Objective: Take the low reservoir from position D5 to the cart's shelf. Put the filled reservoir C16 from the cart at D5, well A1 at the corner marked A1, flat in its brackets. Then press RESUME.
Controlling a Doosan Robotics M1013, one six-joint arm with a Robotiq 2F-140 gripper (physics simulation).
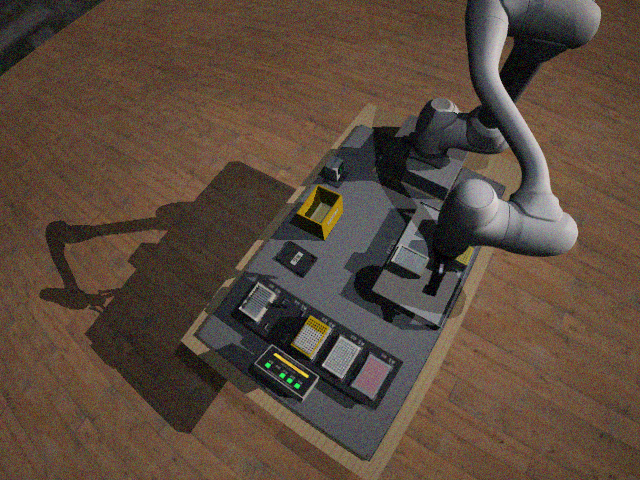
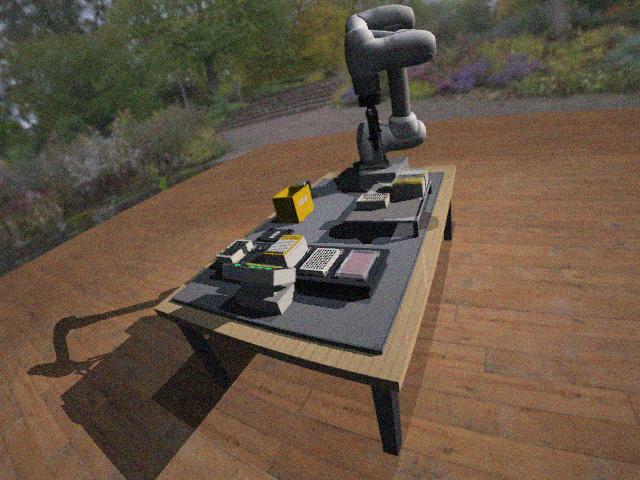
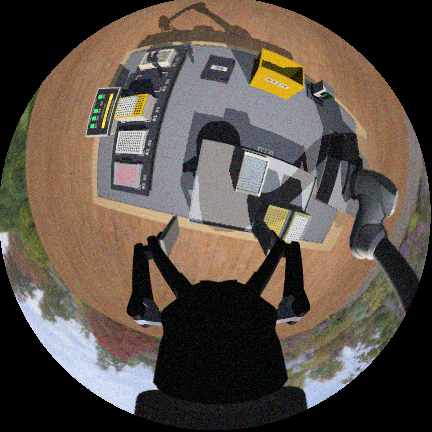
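Pixels of known places: gripper, fingertip midpoint: (image 1: 431, 272) (image 2: 379, 155) (image 3: 216, 223); arm's base, origin of the base link: (image 1: 428, 149) (image 2: 374, 165) (image 3: 352, 181).
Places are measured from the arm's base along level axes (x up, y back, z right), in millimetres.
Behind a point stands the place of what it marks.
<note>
The low reservoir (image 1: 257, 302) {x -21, y -961, z 337 mm} (image 2: 235, 251) {x 1, y -981, z 311 mm} (image 3: 158, 59) {x -3, y -944, z 313 mm}, a pale tray, sits at position D5, the end slot of the dark carrier (image 1: 395, 365) {x -29, y -937, z -219 mm} (image 2: 379, 269) {x -31, y -1020, z -229 mm}; shadow falls across it. A reservoir (image 1: 410, 259) {x 3, y -558, z -115 mm} (image 2: 373, 200) {x 13, y -602, z -126 mm} (image 3: 252, 172) {x 3, y -560, z -110 mm} with a pale rim and blue-grey inside lies on the cart (image 1: 405, 291) {x -19, y -676, z -145 mm} (image 2: 398, 211) {x -19, y -648, z -231 mm} (image 3: 215, 185) {x -20, y -667, z -173 mm}; its label is too small to read. My gripper (image 1: 436, 281) {x 211, y -666, z -191 mm} (image 2: 381, 159) {x 211, y -666, z -191 mm} (image 3: 216, 223) {x 211, y -666, z -191 mm} is wide open and empty, above the cart side of the table, apart from both reservoirs. I cannot read which control is RESUME.
Yellow (image 3: 276, 217) {x 41, y -456, z -232 mm} and white (image 3: 297, 227) {x 45, y -353, z -258 mm} racks stand on the cart beside the reservoir. The carrier also holds yellow (image 1: 311, 336) {x 36, y -983, z 80 mm}, white (image 1: 341, 356) {x -14, y -993, z -37 mm} and pink (image 1: 372, 376) {x -15, y -1006, z -163 mm} labware. A yellow waste bin (image 1: 321, 211) {x -48, y -487, z 313 mm}, black pad (image 1: 295, 258) {x -71, y -722, z 313 mm}, small device (image 1: 334, 168) {x 24, y -302, z 338 mm} and lit panel (image 1: 286, 372) {x 43, y -1128, z 95 mm} stand around.
</note>
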